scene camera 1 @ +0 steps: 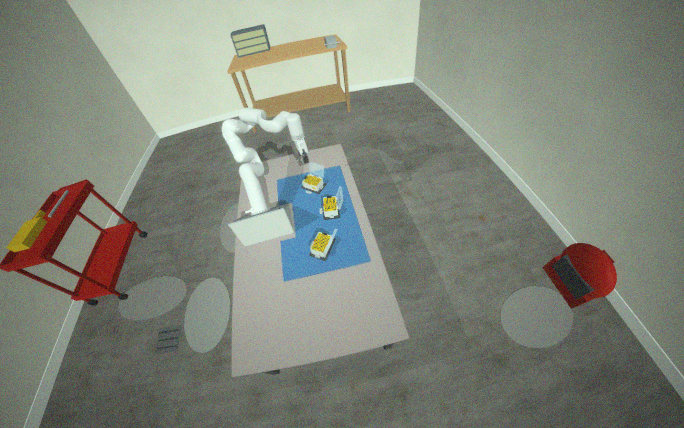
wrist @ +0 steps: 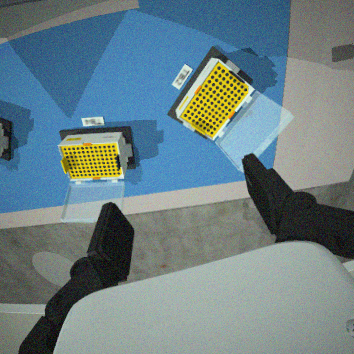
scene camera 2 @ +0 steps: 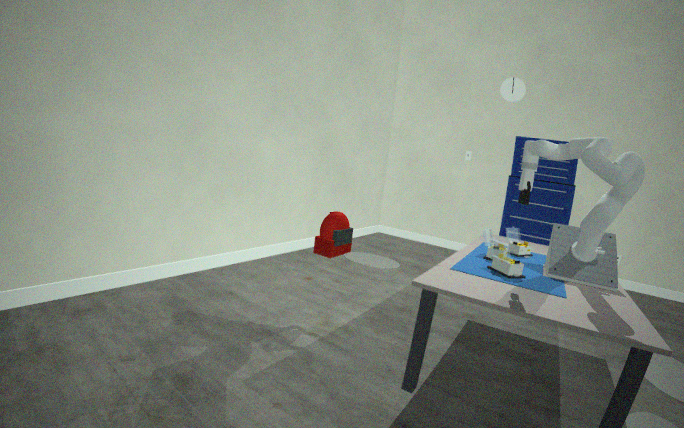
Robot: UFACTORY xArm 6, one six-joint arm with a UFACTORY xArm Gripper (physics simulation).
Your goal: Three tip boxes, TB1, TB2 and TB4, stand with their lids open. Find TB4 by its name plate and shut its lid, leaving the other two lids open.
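Pixels of known places: gripper, fingertip midpoint: (scene camera 1: 304,159) (wrist: 181,195) (scene camera 2: 523,204); arm's base, origin of the base link: (scene camera 1: 261,212) (scene camera 2: 583,251).
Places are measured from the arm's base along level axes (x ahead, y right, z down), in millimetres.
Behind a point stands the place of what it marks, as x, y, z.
Observation:
My gripper (scene camera 1: 304,159) {357, -132, -188} (scene camera 2: 524,201) {357, -132, -188} (wrist: 181,195) {357, -132, -188} is open and empty, high above the table's far end in scene camera 1. The box with the TB2 plate (wrist: 182,77) {332, -170, 130} is nearest it: TB2 (scene camera 1: 313,181) {384, -200, 75} (scene camera 2: 506,265) (wrist: 216,99) {376, -217, 75}, its clear lid (wrist: 256,125) {425, -271, 32} open. The middle box (scene camera 1: 330,204) {430, 55, 75} (scene camera 2: 495,251) (wrist: 92,159) {424, 48, 75} also has its lid (wrist: 93,201) {497, 71, 32} open; its name plate (wrist: 92,121) {364, 35, 130} is too blurred to read. The third box (scene camera 1: 321,243) (scene camera 2: 519,248) {300, 235, 86} has an open lid; part of it shows at the wrist view's left edge. I cannot tell which is TB4.
The boxes stand on a blue mat (scene camera 1: 302,267) {145, 387, 132} (scene camera 2: 552,290) {182, -349, 132} (wrist: 165,45) {268, -153, 132} on the table (scene camera 1: 312,323) {112, 709, 135} (scene camera 2: 625,328) {-30, -617, 135}. The arm's base plate (scene camera 1: 262,227) {-7, 120, 1} (scene camera 2: 582,270) {8, -85, 78} stands beside the mat. A red cart (scene camera 1: 108,259), wooden bench (scene camera 1: 290,52) and red helmet-shaped object (scene camera 1: 595,270) (scene camera 2: 333,222) are away from the table.

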